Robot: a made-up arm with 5 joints.
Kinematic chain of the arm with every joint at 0, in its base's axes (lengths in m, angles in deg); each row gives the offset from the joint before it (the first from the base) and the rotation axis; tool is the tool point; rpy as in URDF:
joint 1: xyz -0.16 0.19 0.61 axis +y
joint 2: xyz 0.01 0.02 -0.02 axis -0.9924 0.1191 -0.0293
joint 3: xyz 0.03 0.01 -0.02 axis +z
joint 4: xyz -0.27 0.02 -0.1 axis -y
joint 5: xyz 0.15 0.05 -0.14 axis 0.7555 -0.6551 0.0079
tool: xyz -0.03 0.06 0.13 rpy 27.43 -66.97 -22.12
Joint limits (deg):
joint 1: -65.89..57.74
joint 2: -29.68..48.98
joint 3: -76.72..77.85
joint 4: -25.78..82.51
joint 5: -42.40..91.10
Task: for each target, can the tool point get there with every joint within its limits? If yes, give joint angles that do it. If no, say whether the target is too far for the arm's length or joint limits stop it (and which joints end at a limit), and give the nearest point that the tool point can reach.
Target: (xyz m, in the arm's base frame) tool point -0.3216 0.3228 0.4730
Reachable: yes | joints 9.03 -7.23 -18.54 45.53 70.98
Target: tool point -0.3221 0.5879 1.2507
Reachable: no: too far | nearest point -0.2154 0.3931 0.8289 | short by 0.477 m
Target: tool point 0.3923 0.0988 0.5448
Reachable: no: joint limits stop it (at a limit: joint 2, joint 3, joint 4, joint 5) | nearest point 0.2170 0.1370 0.5655 | short by 0.181 m
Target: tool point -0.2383 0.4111 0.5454
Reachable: yes | joints -16.51 -2.55 -20.99 54.66 0.14
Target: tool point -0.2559 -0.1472 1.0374
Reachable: no: joint limits stop it (at a limit: joint 1, joint 2, joint 4, joint 5) | nearest point -0.2904 -0.0733 0.7810 | short by 0.269 m
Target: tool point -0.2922 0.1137 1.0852
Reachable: no: joint limits stop it (at a limit: joint 1, joint 4) | nearest point -0.2289 0.1639 0.8265 | short by 0.271 m
